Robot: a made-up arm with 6 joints. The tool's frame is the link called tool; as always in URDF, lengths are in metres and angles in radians.
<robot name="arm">
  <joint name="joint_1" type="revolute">
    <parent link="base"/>
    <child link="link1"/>
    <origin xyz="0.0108 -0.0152 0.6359" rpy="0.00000 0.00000 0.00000"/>
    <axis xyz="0 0 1"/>
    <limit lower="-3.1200" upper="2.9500"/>
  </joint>
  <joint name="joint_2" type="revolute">
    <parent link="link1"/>
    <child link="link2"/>
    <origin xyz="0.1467 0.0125 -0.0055" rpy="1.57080 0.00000 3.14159"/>
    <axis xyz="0 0 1"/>
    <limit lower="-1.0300" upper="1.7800"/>
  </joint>
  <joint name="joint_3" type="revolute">
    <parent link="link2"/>
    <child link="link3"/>
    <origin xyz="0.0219 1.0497 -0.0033" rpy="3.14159 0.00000 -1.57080"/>
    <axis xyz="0 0 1"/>
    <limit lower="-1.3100" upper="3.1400"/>
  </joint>
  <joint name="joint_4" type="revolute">
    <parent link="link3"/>
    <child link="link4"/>
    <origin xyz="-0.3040 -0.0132 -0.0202" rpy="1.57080 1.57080 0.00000"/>
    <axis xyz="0 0 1"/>
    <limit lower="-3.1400" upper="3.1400"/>
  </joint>
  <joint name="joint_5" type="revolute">
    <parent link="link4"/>
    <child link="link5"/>
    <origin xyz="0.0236 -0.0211 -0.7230" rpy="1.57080 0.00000 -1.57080"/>
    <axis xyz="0 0 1"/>
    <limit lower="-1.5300" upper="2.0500"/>
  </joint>
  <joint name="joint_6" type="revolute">
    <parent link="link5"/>
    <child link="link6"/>
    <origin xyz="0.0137 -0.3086 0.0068" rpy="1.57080 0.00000 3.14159"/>
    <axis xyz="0 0 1"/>
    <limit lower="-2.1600" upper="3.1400"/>
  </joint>
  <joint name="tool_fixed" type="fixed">
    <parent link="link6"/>
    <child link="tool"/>
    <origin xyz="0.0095 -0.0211 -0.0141" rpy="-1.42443 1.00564 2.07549"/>
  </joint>
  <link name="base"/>
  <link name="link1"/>
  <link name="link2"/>
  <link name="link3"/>
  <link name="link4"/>
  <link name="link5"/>
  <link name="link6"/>
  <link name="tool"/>
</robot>
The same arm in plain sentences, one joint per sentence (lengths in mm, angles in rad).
The arm has six revolute joints in a row. What follows holds with every joint at zero, and every direction is one of the base frame's.
The first joint is mounted 10.8 mm along +x and 15.2 mm along -y and 635.9 mm along +z from the base frame's origin and turns about +z, from -3.12 to 2.95 rad.
The second joint is mounted 146.7 mm along +x and 12.5 mm along +y and 5.5 mm along -z from the first joint and turns about +y, from -1.03 to 1.78 rad.
The third joint is mounted 21.9 mm along -x and 3.3 mm along -y and 1049.7 mm along +z from the second joint and turns about -y, from -1.31 to 3.14 rad.
The fourth joint is mounted 13.2 mm along -x and 20.2 mm along +y and 304 mm along +z from the third joint and turns about -x, from -3.14 to 3.14 rad.
The fifth joint is mounted 723 mm along +x and 23.6 mm along +y and 21.1 mm along +z from the fourth joint and turns about -y, from -1.53 to 2.05 rad.
The sixth joint is mounted 308.6 mm along +x and 6.8 mm along -y and 13.7 mm along +z from the fifth joint and turns about -x, from -2.16 to 3.14 rad.
The tool frame, which is the frame that the pose is given for, is mounted 14.1 mm along +x and 21.1 mm along +y and 9.5 mm along -z from the sixth joint; its axes are the base frame's turned by roll -0.2901, pitch -0.2619 and yaw -0.5067 rad (as in URDF: about the fixed x, then y, then z).

